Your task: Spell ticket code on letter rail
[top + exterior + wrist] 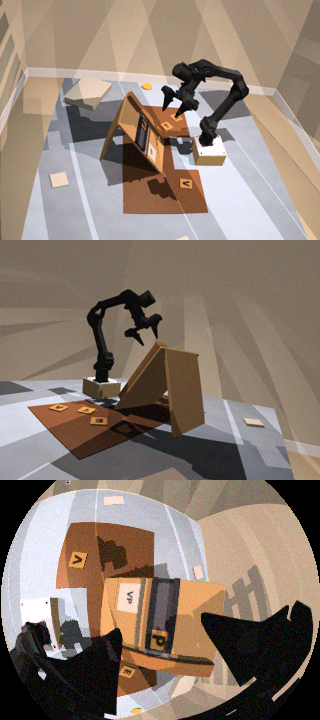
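Now: the orange letter tile 30 cm below my gripper tip, 17 cm to the left of it and 10 cm behind it. Also, from my gripper tip: brown mat (30 cm below, 6 cm to the right, 5 cm behind); then white ticket (22 cm below, 5 cm ahead, 2 cm to the left); then pale square (50 cm ahead, 30 cm below, 9 cm to the left).
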